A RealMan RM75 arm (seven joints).
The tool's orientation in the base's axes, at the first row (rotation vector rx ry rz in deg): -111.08, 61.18, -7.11
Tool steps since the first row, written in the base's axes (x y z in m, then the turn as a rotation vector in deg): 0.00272, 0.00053, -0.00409, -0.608, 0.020, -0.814; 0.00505, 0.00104, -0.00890, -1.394, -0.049, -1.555; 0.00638, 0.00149, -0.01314, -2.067, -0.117, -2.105; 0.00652, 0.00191, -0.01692, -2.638, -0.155, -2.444
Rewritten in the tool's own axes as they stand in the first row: 0.00257, 0.00120, 0.00405, -0.144, 0.982, 0.218; 0.00512, 0.00318, 0.00833, -0.357, 2.043, 0.251; 0.00693, 0.00538, 0.01177, -0.560, 2.890, 0.223; 0.00787, 0.00800, 0.01437, -0.784, 3.510, 0.136
